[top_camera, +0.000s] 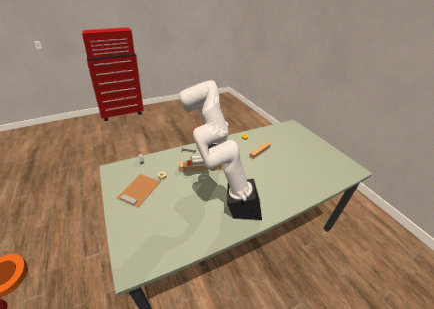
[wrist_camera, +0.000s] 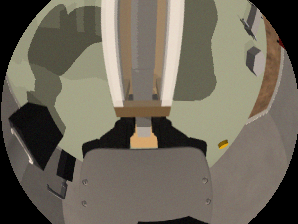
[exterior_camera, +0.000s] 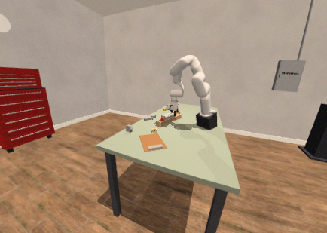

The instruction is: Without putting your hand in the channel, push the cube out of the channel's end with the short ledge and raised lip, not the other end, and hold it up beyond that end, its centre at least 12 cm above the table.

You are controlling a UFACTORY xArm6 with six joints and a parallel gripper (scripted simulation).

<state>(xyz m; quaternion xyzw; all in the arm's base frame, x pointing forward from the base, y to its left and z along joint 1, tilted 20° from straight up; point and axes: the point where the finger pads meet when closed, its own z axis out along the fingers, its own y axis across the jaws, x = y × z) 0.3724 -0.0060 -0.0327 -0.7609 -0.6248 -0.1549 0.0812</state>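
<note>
My gripper is now 20 cm to the right of the red cube, 4 cm short of it and 1 cm above it. Also, from my hand: grey tool 24 cm ahead, 16 cm to the left, 6 cm below; then thin grey rod 12 cm to the left, 2 cm ahead, 1 cm below; then wooden channel 11 cm to the left, 2 cm ahead, 1 cm below.
</note>
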